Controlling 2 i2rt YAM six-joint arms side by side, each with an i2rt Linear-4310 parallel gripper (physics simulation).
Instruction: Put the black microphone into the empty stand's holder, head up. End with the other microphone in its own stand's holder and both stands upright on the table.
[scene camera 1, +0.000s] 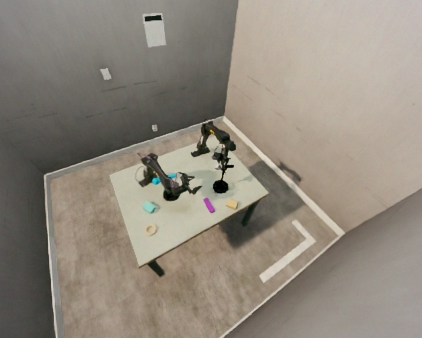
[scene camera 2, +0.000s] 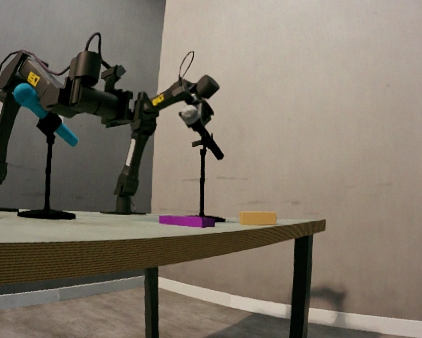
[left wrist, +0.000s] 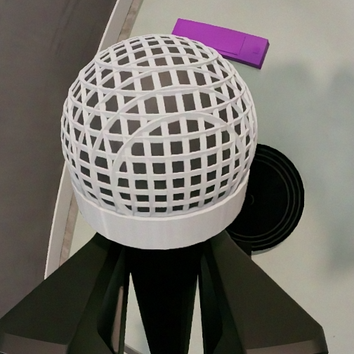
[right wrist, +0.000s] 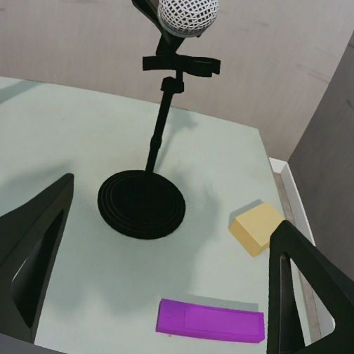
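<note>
The black microphone has a light mesh head. My left gripper is shut on its body just below the head. The microphone is tilted, head up, its body at the holder of the black stand. Whether it is seated is unclear. That stand is upright. The blue microphone sits tilted in the holder of its upright stand. My right gripper is open and empty.
A purple block and a yellow block lie near the front table edge. A teal block and a tan ring lie at the table's left in scene camera 1.
</note>
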